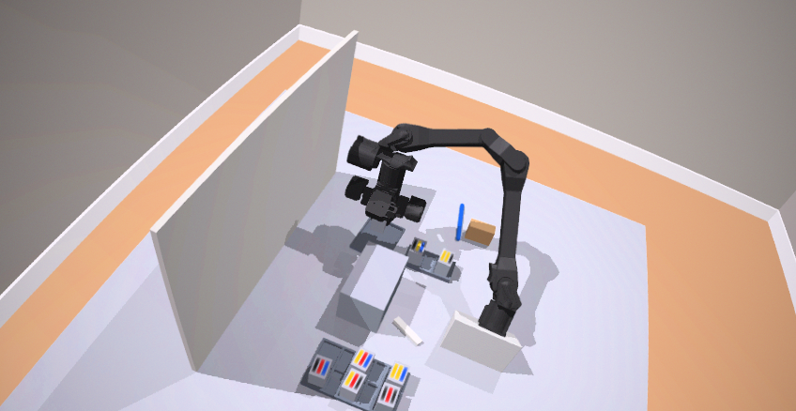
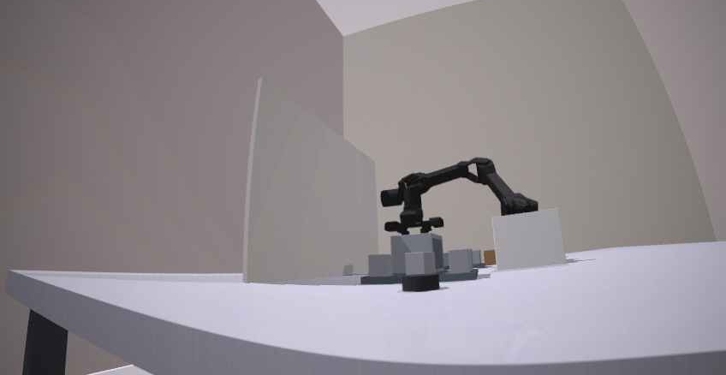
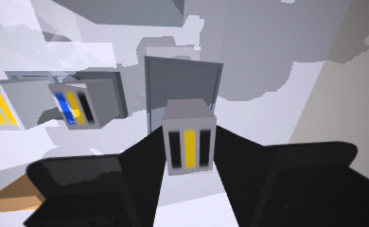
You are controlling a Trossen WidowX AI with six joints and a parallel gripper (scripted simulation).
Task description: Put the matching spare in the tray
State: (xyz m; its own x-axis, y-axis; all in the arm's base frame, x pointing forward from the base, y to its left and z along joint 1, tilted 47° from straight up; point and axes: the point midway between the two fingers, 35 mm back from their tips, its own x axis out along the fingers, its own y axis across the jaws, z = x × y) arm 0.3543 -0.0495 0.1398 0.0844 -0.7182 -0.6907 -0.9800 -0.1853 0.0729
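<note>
Right now the flat grey tray is 6 cm below my gripper tip. Round my gripper tip: blue pen 19 cm to the right, 16 cm behind, 6 cm below; grey wall panel 20 cm to the left, 17 cm ahead, 16 cm above; tan block 23 cm behind, 17 cm to the right, 4 cm below.
</note>
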